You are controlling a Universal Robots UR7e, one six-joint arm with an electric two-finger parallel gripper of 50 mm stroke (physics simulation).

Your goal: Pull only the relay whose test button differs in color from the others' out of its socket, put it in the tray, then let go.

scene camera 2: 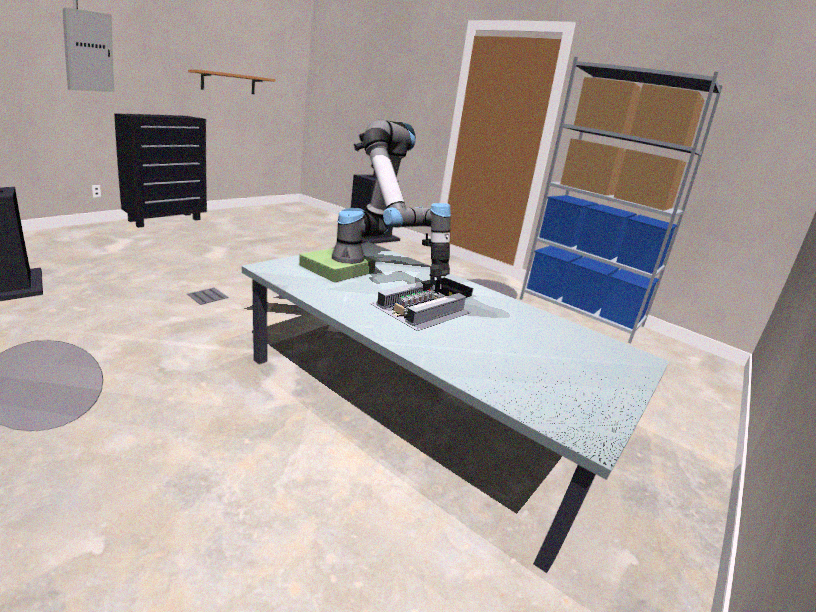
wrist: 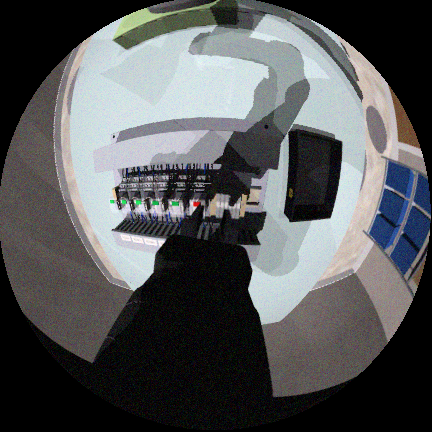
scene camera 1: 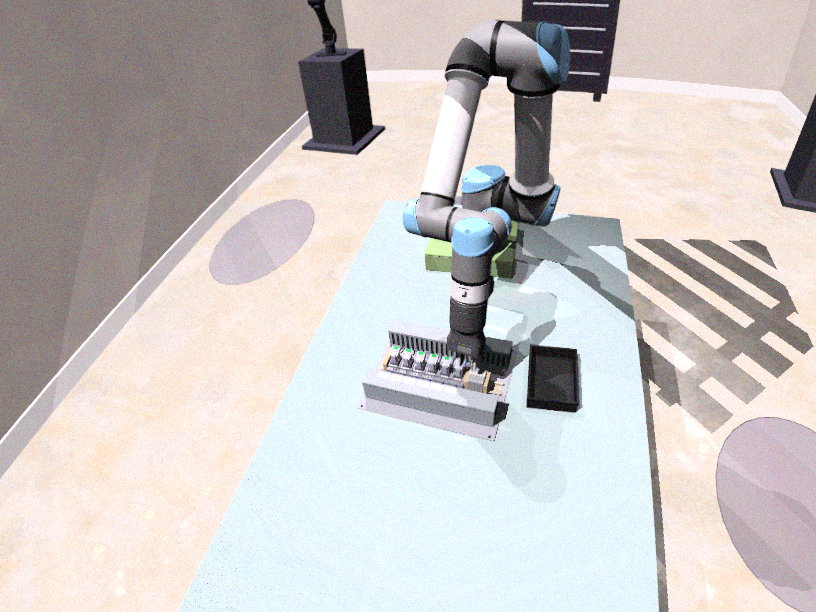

I see my gripper [scene camera 1: 467, 365] and a grey panel [scene camera 1: 433, 420].
My gripper shows as well in the wrist view [wrist: 212, 214]. The grey panel also shows in the wrist view [wrist: 195, 123].
